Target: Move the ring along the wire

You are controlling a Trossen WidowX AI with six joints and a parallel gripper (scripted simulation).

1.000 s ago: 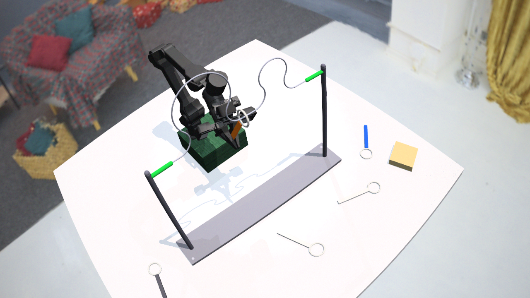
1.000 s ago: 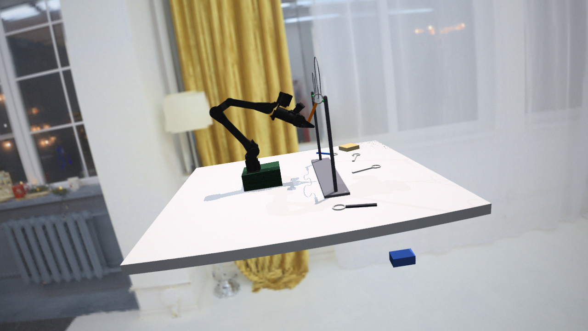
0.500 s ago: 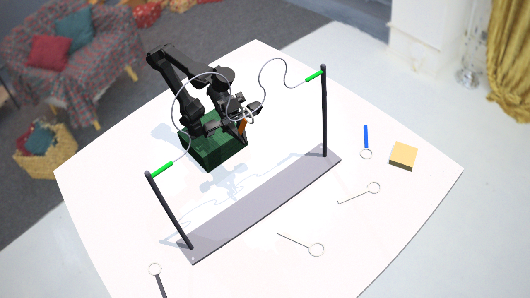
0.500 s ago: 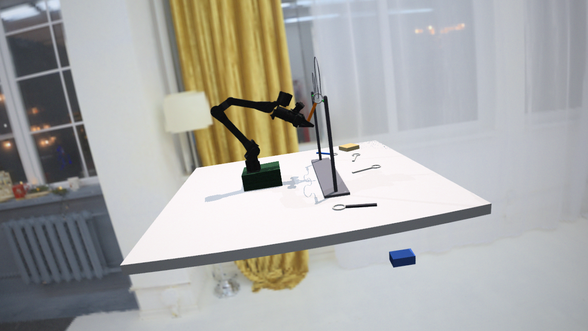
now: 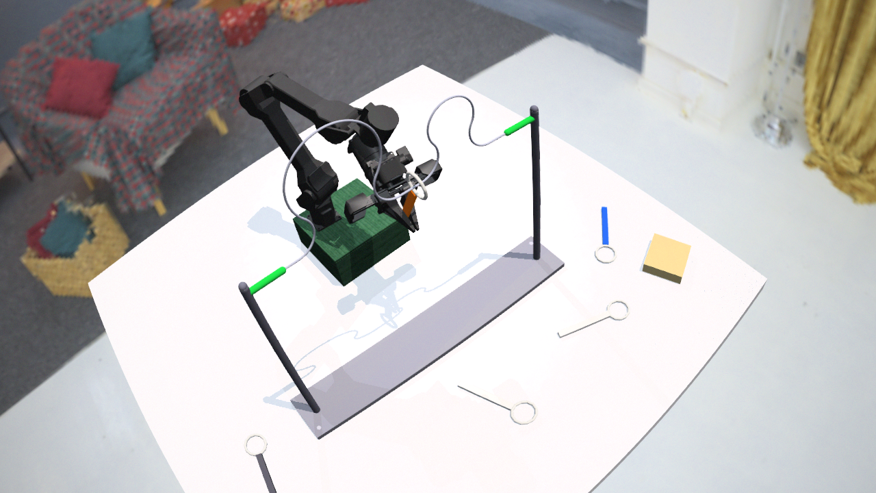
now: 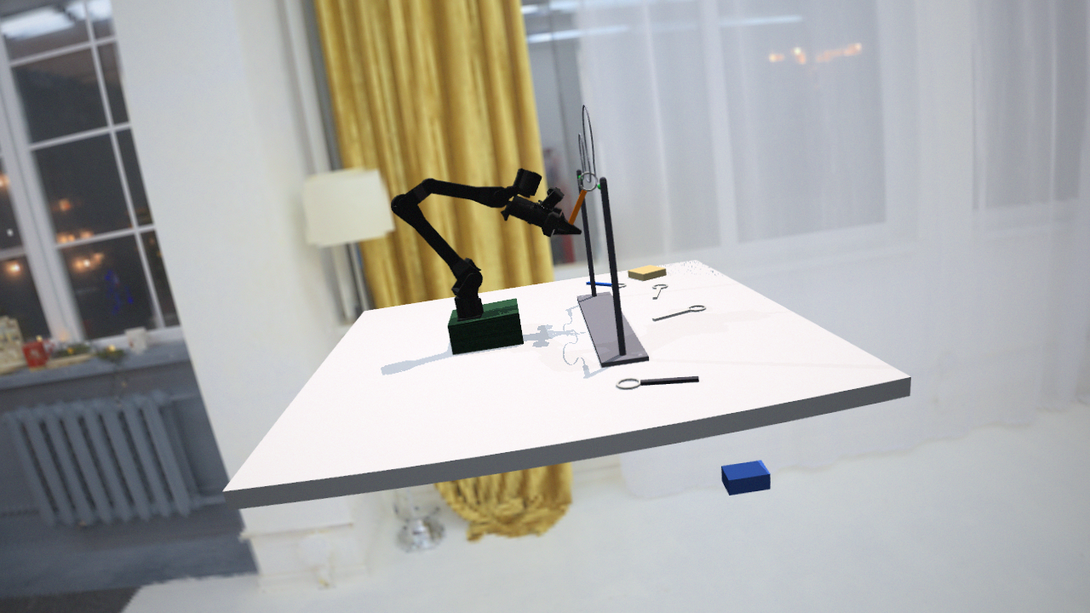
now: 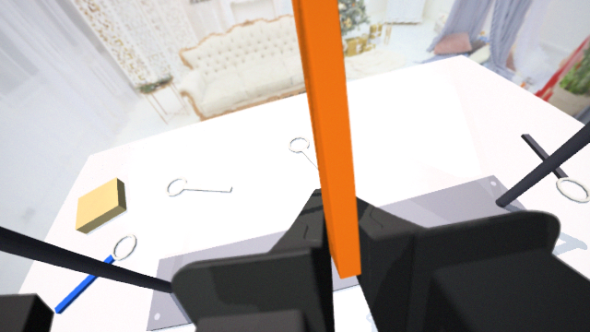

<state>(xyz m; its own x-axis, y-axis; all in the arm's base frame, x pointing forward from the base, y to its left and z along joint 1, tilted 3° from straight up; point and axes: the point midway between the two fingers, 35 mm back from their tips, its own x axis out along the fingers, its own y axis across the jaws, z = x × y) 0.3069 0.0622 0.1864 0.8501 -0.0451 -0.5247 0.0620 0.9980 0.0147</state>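
Now: the ring with orange handle 10 cm above my gripper tip and 1 cm ahead of it. Round my gripper tip: tan block (49 cm to the left, 25 cm below, 23 cm ahead); then ring with blue handle (42 cm to the left, 26 cm below, 9 cm ahead).
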